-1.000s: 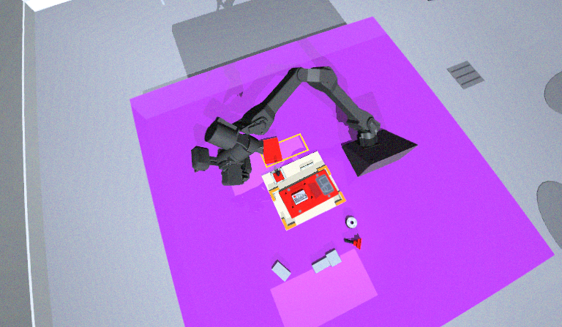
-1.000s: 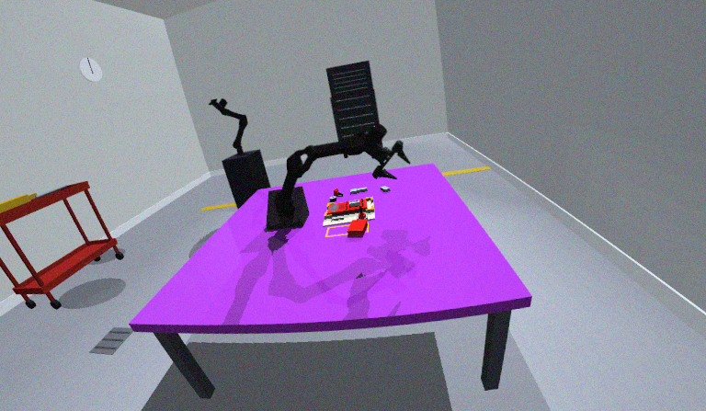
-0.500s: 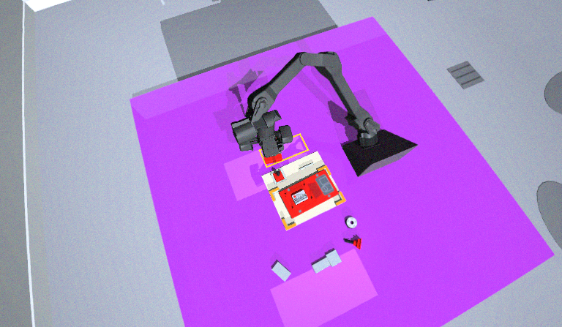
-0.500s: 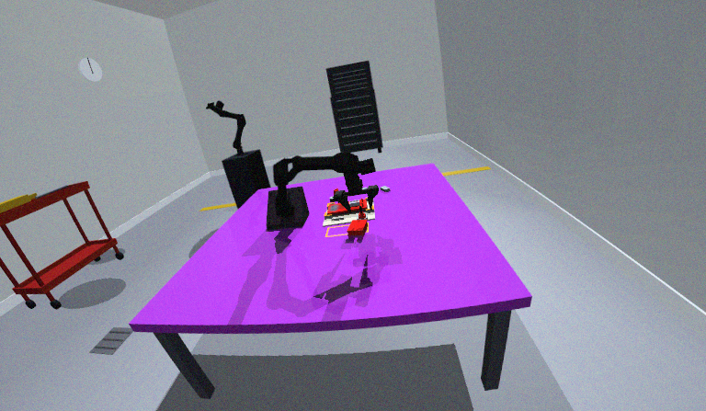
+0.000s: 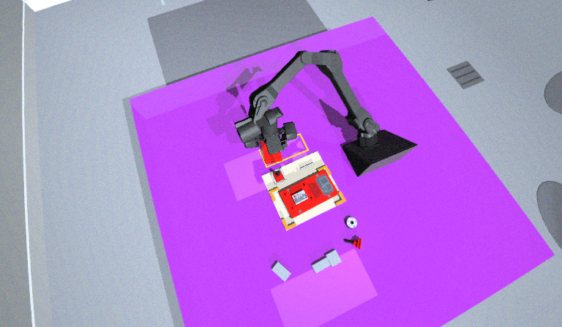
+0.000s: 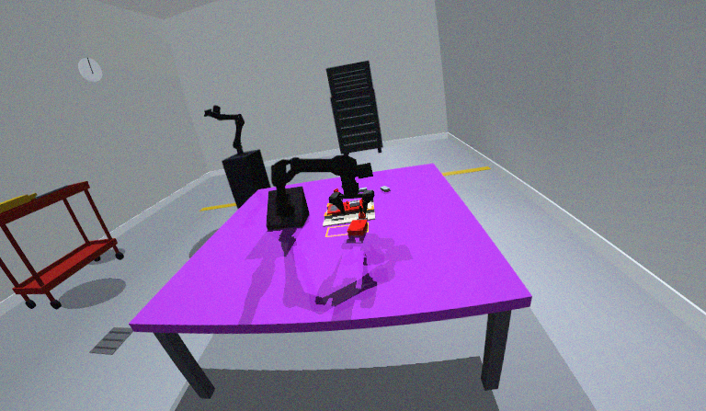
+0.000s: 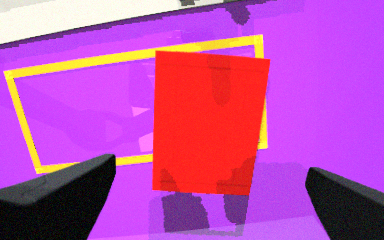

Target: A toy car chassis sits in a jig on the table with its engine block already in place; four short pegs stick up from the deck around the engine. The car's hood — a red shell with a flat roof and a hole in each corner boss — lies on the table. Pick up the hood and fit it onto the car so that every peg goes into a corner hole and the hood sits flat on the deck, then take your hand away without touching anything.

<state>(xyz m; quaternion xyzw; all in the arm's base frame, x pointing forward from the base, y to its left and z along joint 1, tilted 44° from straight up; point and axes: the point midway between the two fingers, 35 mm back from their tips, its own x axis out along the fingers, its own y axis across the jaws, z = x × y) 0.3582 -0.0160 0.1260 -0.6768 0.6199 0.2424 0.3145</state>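
My gripper tip is 6 cm above the red hood. Also, from my gripper tip: cream jig 20 cm to the left, 7 cm behind, 6 cm below.
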